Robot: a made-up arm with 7 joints.
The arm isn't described. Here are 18 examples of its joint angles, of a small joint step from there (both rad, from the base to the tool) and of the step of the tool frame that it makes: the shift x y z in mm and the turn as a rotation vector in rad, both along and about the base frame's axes.
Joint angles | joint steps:
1: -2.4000 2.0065 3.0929 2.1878 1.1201 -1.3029 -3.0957 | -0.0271 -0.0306 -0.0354 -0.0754 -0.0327 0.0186 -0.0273
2: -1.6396 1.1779 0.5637 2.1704 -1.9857 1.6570 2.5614 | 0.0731 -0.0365 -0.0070 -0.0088 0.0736 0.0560 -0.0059
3: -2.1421 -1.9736 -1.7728 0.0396 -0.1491 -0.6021 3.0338 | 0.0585 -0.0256 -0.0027 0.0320 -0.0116 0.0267 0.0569
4: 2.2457 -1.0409 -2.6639 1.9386 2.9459 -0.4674 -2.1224 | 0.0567 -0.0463 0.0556 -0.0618 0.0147 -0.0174 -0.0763
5: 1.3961 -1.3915 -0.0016 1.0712 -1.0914 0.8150 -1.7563 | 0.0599 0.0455 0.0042 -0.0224 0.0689 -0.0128 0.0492
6: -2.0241 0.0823 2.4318 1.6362 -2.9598 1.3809 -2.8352 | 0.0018 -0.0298 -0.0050 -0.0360 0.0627 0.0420 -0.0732
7: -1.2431 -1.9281 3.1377 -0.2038 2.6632 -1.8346 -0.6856 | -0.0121 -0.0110 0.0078 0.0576 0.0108 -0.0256 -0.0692
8: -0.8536 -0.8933 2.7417 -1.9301 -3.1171 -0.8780 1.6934 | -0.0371 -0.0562 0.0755 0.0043 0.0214 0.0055 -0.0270
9: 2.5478 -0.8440 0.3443 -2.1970 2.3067 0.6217 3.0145 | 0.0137 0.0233 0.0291 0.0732 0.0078 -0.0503 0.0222
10: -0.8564 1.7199 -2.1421 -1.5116 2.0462 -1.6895 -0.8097 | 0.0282 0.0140 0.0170 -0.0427 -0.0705 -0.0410 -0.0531
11: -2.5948 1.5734 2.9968 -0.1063 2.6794 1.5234 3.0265 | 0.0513 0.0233 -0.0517 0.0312 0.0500 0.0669 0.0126
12: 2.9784 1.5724 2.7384 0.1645 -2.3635 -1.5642 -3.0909 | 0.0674 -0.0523 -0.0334 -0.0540 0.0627 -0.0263 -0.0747
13: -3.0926 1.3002 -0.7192 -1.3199 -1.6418 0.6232 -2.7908 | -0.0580 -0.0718 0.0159 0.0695 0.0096 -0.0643 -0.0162
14: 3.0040 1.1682 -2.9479 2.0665 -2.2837 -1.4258 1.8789 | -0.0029 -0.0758 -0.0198 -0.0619 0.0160 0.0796 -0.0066
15: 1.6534 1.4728 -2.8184 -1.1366 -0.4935 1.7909 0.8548 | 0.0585 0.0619 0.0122 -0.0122 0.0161 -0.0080 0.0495
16: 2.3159 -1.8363 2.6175 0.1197 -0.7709 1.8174 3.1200 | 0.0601 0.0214 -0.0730 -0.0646 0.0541 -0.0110 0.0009
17: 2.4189 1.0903 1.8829 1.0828 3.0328 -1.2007 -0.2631 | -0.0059 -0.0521 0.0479 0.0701 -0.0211 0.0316 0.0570
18: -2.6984 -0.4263 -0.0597 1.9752 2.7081 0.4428 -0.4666 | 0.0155 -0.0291 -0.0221 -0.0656 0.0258 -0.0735 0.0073
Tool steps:
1: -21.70 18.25 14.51 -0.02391 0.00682 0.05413
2: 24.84 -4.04 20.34 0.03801 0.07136 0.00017
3: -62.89 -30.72 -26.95 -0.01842 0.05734 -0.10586
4: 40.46 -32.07 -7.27 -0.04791 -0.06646 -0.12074
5: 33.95 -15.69 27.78 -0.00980 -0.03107 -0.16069
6: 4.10 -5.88 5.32 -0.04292 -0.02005 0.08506
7: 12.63 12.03 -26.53 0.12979 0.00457 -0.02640
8: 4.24 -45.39 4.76 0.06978 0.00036 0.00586
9: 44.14 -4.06 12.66 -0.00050 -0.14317 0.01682
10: -8.79 -36.44 4.27 0.01780 -0.05776 -0.03848
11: 26.48 36.69 -7.57 -0.02648 -0.02997 -0.00381
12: -4.04 49.43 26.53 0.04141 0.00050 0.02420
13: -9.47 -34.10 42.64 -0.03100 0.00044 0.11315
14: 23.95 4.71 40.74 -0.06700 -0.05266 0.02683
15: -44.42 27.16 -49.08 0.10265 0.03706 -0.08589
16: 57.93 -22.10 34.83 0.06431 -0.05206 -0.10418
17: 38.96 33.52 28.68 -0.03901 0.02203 -0.02919
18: 10.91 -17.11 31.06 0.05161 0.00595 0.02949
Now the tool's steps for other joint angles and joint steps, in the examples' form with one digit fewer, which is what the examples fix.
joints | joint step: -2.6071 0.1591 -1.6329 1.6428 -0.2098 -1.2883 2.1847 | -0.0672 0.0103 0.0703 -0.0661 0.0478 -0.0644 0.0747
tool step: -4.8 8.9 23.4 -0.0534 0.0931 -0.1007
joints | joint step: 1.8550 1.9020 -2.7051 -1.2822 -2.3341 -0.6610 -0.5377 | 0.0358 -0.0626 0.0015 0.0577 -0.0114 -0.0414 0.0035
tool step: -30.1 -53.7 38.6 -0.1470 0.0060 -0.0079
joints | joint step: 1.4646 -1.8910 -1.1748 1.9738 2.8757 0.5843 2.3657 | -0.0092 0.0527 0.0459 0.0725 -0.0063 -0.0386 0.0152
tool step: -18.5 -33.5 44.8 0.1008 -0.0585 -0.0787
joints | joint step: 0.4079 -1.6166 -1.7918 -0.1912 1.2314 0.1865 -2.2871 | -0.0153 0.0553 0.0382 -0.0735 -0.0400 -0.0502 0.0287
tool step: -10.9 -52.1 52.8 0.0424 0.0078 0.1111
